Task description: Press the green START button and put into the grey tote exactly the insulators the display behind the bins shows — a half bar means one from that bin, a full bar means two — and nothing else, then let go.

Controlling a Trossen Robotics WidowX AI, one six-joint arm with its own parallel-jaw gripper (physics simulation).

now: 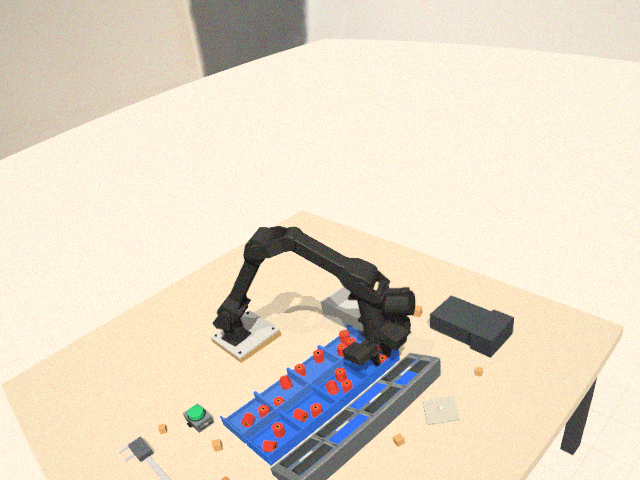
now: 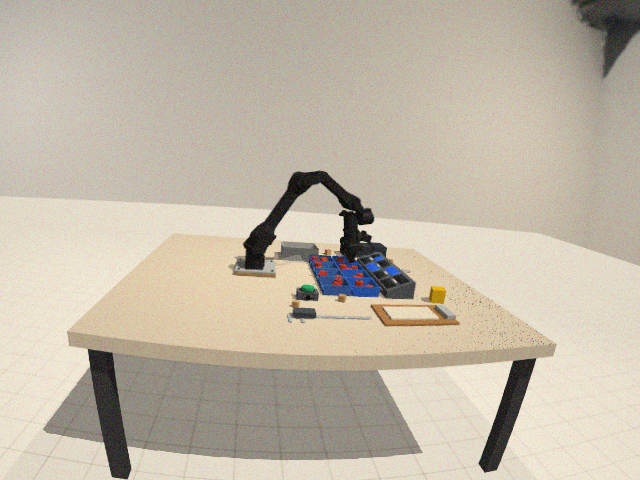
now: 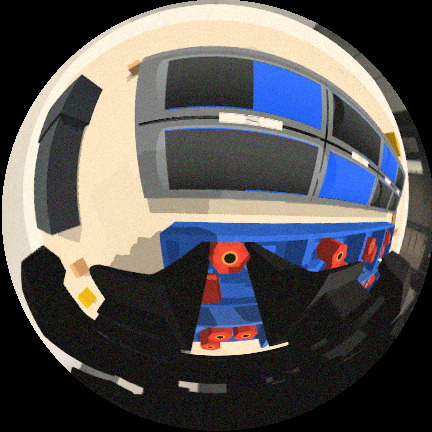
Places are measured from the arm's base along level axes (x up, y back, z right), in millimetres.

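Pixels of known places: gripper, fingertip midpoint: [image 1: 383,364] [image 3: 226,244]; arm's base, origin of the base link: [image 1: 236,336] [image 2: 253,267].
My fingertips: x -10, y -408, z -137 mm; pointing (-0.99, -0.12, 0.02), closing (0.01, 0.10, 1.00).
For each thing: its top centre in the pictures, then the offset to it from my fingertips. "pt": a spot on its surface instead.
- half blue bar, middle of its top: [image 3: 258,63] [image 1: 413,368] dx +50, dy -107, dz +17 mm
- green START button, middle of its top: [image 1: 194,410] [image 2: 308,285] dx +28, dy +259, dz +400 mm
- grey tote, middle of its top: [image 1: 355,299] [image 2: 299,245] dx +41, dy +194, dz -138 mm
- dark box, middle of its top: [image 1: 471,315] [image 2: 363,243] dx +43, dy -124, dz -226 mm
- pale plate, middle of its top: [image 1: 440,409] dx -7, dy -202, dz +50 mm
- caliper-like tool, middle of its top: [image 1: 148,467] [image 2: 331,312] dx +7, dy +226, dz +580 mm
- yellow block, middle of its top: [image 2: 438,288] dx +33, dy -178, dz +437 mm
- clipboard, surface spot: [image 2: 379,315] pt dx -9, dy +79, dz +562 mm
My gripper [image 1: 376,359] [image 2: 351,258] [image 3: 226,244] is down at the far end bin on the display side, with its fingers shut on a red insulator [image 3: 230,257]. Another red insulator [image 3: 211,290] lies beside it, partly behind a finger. The blue bins [image 1: 250,445] [image 2: 364,290] [image 3: 280,231] hold several red insulators. The grey display [image 1: 435,369] [image 2: 404,292] [image 3: 147,172] shows one half blue bar [image 3: 287,95] and two bars that look full. The green START button [image 1: 196,412] [image 2: 307,288] stands near the bins. The grey tote [image 1: 338,312] [image 2: 299,252] is partly behind the arm; its inside is hidden.
A dark box [image 1: 470,322] [image 3: 62,175] stands beyond the gripper. Small wooden cubes [image 1: 398,439] [image 2: 342,298], a pale plate [image 1: 440,410], a caliper-like tool [image 1: 140,448] [image 2: 304,313], a yellow block [image 2: 437,295] and a clipboard [image 2: 379,315] lie around the bins.
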